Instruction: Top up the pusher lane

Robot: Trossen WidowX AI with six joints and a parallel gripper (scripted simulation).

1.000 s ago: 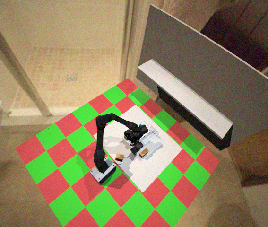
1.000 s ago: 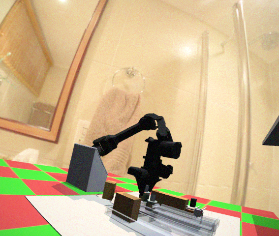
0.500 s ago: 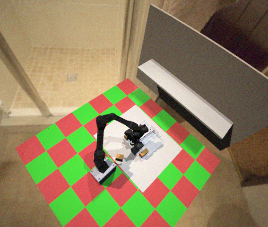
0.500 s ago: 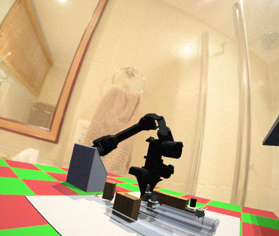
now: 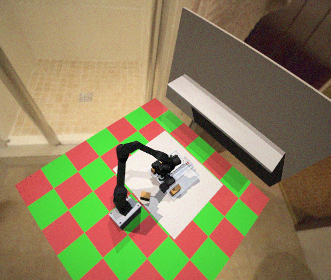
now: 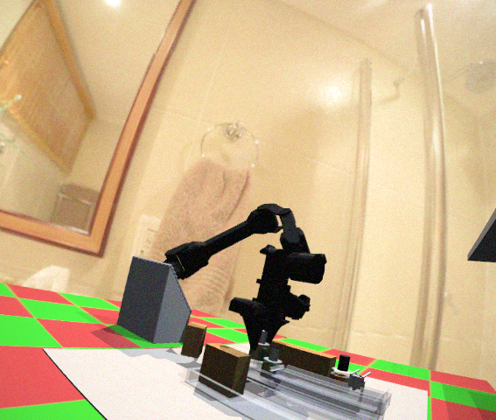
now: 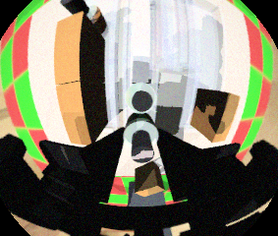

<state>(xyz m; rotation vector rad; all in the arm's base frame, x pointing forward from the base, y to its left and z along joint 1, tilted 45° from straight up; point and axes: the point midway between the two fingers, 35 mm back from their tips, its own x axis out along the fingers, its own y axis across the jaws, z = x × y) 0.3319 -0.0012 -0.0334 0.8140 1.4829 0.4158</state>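
My gripper tip is now 14 cm short of the sprung lane, 6 cm to the left of it and 4 cm above it. From my gripper tip the other things lie so: wall shelf: 50 cm ahead, 31 cm above, 10 cm to the right; pusher plate: 14 cm ahead, 6 cm to the right, 1 cm below.
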